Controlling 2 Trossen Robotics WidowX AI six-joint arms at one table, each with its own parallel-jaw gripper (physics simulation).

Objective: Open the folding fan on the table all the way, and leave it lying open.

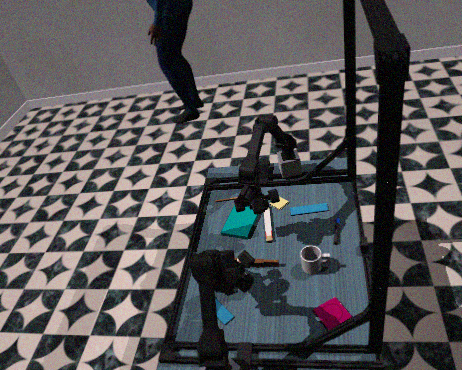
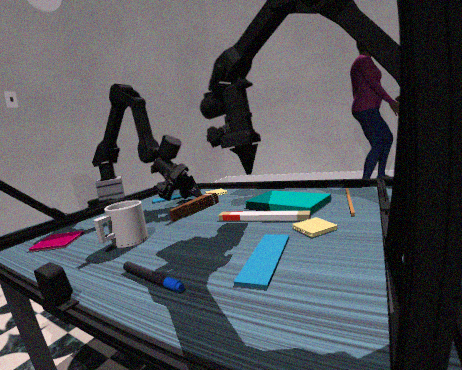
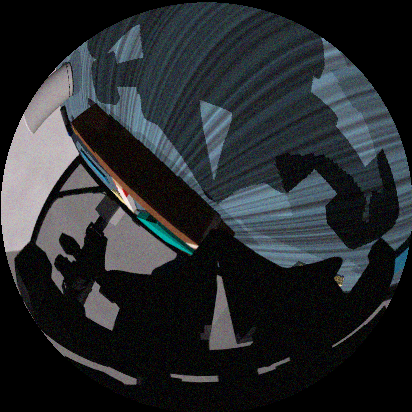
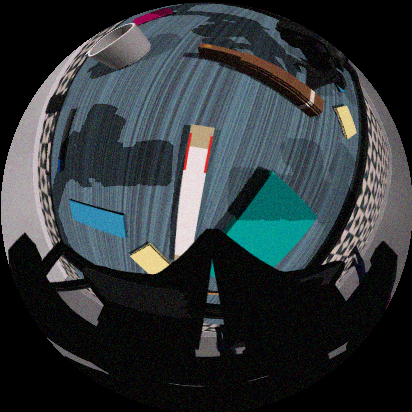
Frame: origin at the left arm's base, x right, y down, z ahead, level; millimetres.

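Where they show: left gripper, between the fingertips: (image 1: 237, 266) (image 2: 202, 198) (image 3: 216, 234) (image 4: 308, 87); right gripper, between the fingertips: (image 1: 259, 213) (image 2: 249, 174) (image 3: 105, 236) (image 4: 211, 234); left arm's base, origin of its link: (image 1: 218, 369) (image 2: 108, 179); right arm's base, origin of its link: (image 1: 288, 155) (image 3: 104, 218).
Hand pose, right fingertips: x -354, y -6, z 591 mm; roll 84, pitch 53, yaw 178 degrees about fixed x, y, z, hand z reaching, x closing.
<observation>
Each offset is from my right fingertips to the top centre of the thing. "spot": to the spot under its first point.
The folding fan {dx +105, dy +73, dz -165 mm} (image 1: 266, 261) (image 2: 193, 207) (image 3: 142, 180) (image 4: 265, 75) is a closed brown bundle of ribs lying flat on the table's left middle. My left gripper (image 1: 245, 258) (image 2: 192, 191) (image 3: 216, 234) is shut and empty, low over the table, with its fingertips at the fan's banded end. My right gripper (image 1: 258, 210) (image 2: 248, 169) (image 4: 211, 234) is shut and empty. It hangs well above the table, over the near edge of a teal book {dx -118, dy +88, dz -19 mm} (image 1: 240, 224) (image 2: 288, 200) (image 4: 272, 219).
A white bar with a red band {dx -5, dy +92, dz +37 mm} (image 1: 268, 225) (image 2: 264, 216) lies beside the book. Also here are a white mug {spot: dx +276, dy +95, dz -12 mm} (image 1: 311, 258) (image 2: 124, 224), a blue-capped marker {dx +273, dy +90, dz +171 mm} (image 1: 337, 230) (image 2: 154, 277), a blue strip {dx +92, dy +100, dz +213 mm} (image 1: 309, 208) (image 2: 262, 260), a yellow pad {dx -49, dy +96, dz +169 mm} (image 1: 279, 202) (image 2: 315, 226), a magenta pad {dx +481, dy +98, dz -165 mm} (image 1: 332, 313) and a pencil {dx -242, dy +98, dz +86 mm} (image 2: 349, 202).
</observation>
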